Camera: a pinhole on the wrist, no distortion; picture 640 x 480 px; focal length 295.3 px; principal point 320.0 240.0 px. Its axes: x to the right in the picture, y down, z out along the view. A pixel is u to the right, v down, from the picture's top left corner.
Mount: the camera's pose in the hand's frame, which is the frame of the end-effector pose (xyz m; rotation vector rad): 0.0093 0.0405 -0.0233 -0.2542 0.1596 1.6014
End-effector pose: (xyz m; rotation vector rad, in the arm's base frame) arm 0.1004 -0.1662 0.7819 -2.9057 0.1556 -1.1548
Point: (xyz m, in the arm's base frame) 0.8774 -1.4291 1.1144
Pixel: outside the picture
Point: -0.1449 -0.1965 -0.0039
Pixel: outside the picture
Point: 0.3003 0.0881 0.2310
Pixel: 66 394
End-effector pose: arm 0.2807 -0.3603 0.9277 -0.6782 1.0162 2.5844
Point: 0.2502 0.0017 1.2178
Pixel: 157 297
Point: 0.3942 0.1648 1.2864
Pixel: 92 371
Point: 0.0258 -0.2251 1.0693
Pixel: 286 70
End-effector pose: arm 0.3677 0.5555 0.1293 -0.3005 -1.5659 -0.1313
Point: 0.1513 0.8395 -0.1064
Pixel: 413 391
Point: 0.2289 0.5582 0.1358
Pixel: 65 237
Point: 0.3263 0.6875 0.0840
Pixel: 448 317
